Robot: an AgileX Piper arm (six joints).
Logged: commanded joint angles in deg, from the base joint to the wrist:
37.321, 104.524, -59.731, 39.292, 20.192, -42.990
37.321, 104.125, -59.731, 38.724, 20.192, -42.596
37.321, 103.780, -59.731, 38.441, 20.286, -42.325
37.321, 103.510, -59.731, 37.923, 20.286, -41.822
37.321, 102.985, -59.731, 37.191, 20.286, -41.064
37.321, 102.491, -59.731, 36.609, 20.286, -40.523
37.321, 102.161, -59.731, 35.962, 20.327, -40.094
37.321, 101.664, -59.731, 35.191, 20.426, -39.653
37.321, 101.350, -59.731, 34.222, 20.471, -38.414
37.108, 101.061, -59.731, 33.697, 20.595, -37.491
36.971, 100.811, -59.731, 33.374, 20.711, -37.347
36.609, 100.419, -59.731, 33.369, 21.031, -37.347
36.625, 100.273, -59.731, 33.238, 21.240, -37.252
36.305, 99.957, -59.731, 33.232, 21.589, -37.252
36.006, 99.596, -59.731, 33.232, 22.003, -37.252
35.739, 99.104, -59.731, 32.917, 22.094, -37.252
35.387, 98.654, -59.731, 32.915, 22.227, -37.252
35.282, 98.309, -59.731, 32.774, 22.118, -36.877
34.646, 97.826, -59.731, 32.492, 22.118, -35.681
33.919, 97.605, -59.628, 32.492, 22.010, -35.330
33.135, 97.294, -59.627, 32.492, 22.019, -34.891
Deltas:
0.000, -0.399, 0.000, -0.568, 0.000, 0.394
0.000, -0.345, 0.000, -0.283, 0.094, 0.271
0.000, -0.270, 0.000, -0.518, 0.000, 0.503
0.000, -0.525, 0.000, -0.732, 0.000, 0.758
0.000, -0.494, 0.000, -0.582, 0.000, 0.541
0.000, -0.330, 0.000, -0.647, 0.041, 0.429
0.000, -0.497, 0.000, -0.771, 0.099, 0.441
0.000, -0.314, 0.000, -0.969, 0.045, 1.239
-0.213, -0.289, 0.000, -0.525, 0.124, 0.923
-0.137, -0.250, 0.000, -0.323, 0.116, 0.144
-0.362, -0.392, 0.000, -0.005, 0.320, 0.000
0.016, -0.146, 0.000, -0.131, 0.209, 0.095
-0.320, -0.316, 0.000, -0.006, 0.349, 0.000
-0.299, -0.361, 0.000, 0.000, 0.414, 0.000
-0.267, -0.492, 0.000, -0.315, 0.091, 0.000
-0.352, -0.450, 0.000, -0.002, 0.133, 0.000
-0.105, -0.345, 0.000, -0.141, -0.109, 0.375
-0.636, -0.483, 0.000, -0.282, 0.000, 1.196
-0.727, -0.221, 0.103, 0.000, -0.108, 0.351
-0.784, -0.311, 0.001, 0.000, 0.009, 0.439

